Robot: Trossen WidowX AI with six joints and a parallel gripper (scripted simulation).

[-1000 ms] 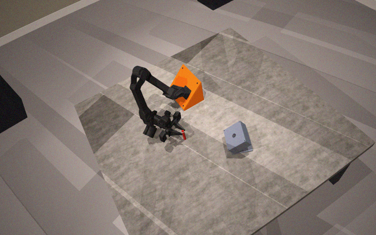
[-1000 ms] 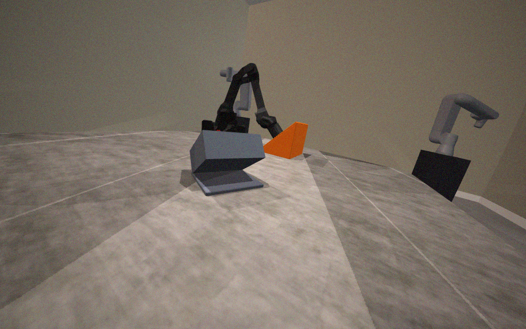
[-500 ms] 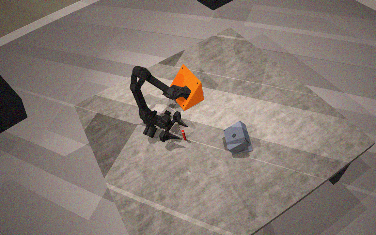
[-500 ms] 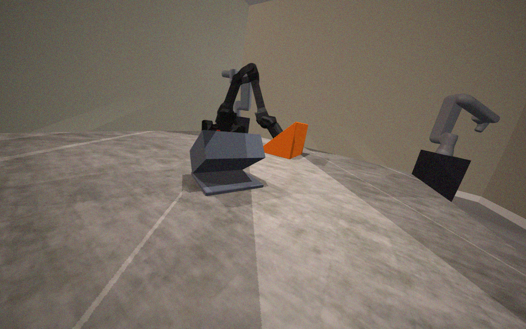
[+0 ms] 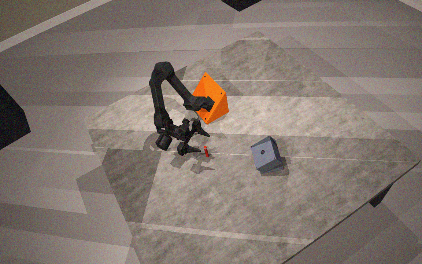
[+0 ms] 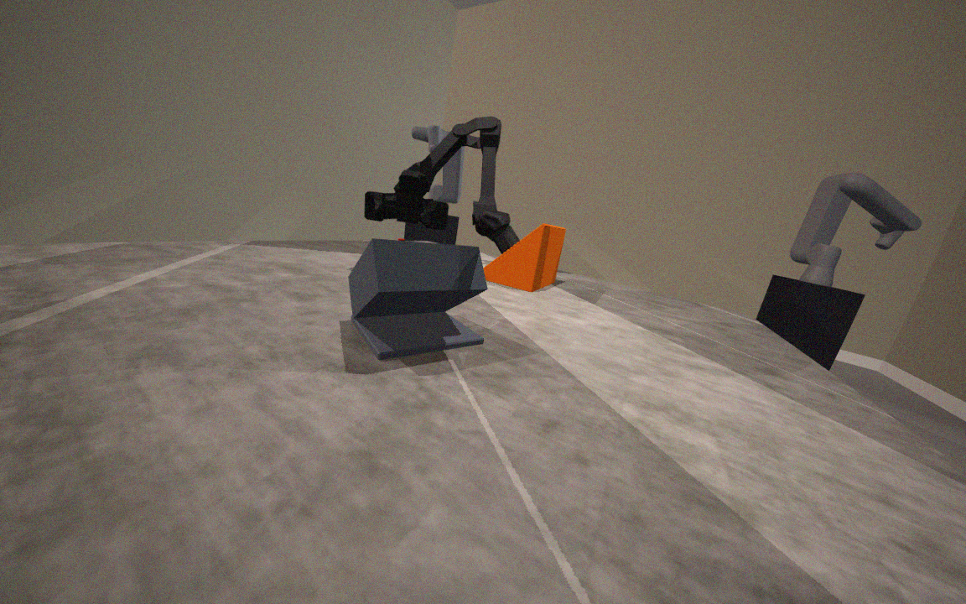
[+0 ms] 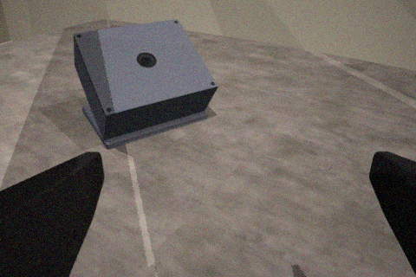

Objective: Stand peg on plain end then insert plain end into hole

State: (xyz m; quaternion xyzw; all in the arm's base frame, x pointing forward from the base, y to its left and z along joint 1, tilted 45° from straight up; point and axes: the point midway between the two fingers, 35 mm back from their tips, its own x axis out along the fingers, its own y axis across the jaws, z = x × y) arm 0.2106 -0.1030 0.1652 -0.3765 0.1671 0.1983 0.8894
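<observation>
Now: gripper tip 2 cm past the red peg and 7 cm above it. Round my gripper tip: sloped panel: 19 cm ahead, 20 cm to the left, 7 cm below.
</observation>
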